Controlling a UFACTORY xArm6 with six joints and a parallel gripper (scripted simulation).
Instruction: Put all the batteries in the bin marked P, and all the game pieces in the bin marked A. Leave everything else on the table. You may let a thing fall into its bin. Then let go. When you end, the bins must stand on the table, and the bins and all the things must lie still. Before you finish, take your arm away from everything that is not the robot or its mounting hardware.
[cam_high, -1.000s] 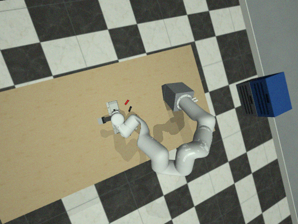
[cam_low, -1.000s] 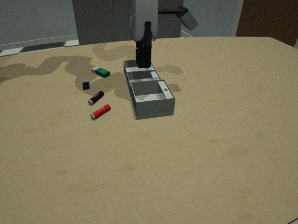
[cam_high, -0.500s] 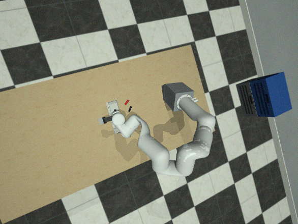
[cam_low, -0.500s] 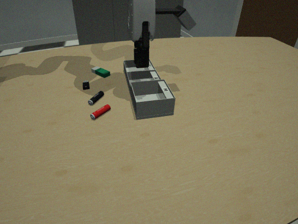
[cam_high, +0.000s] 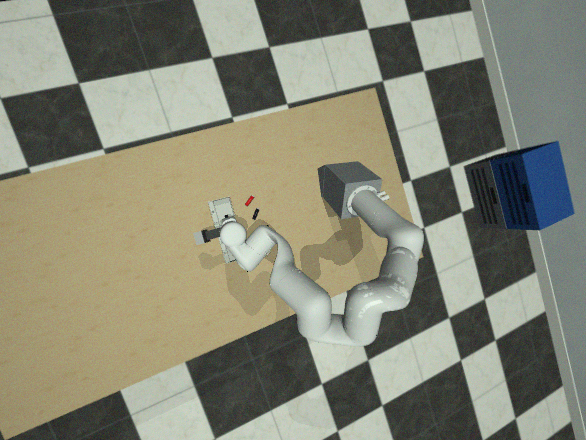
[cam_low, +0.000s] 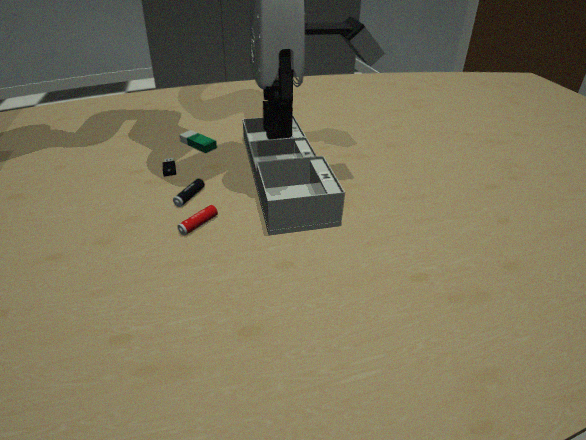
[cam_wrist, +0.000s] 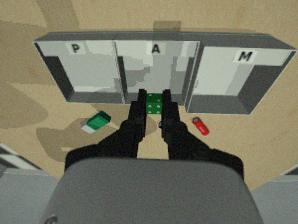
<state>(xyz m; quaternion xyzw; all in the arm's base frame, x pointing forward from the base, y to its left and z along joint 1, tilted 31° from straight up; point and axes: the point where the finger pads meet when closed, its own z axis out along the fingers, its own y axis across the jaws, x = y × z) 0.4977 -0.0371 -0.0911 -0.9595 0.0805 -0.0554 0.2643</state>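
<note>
The bin lies 60 mm below my hand and 10 mm ahead of it. The rest, counted from my hand: black battery (120 mm behind, 70 mm below, 20 mm to the right); red battery (120 mm behind, 80 mm to the right, 70 mm below); green die (10 mm below).
</note>
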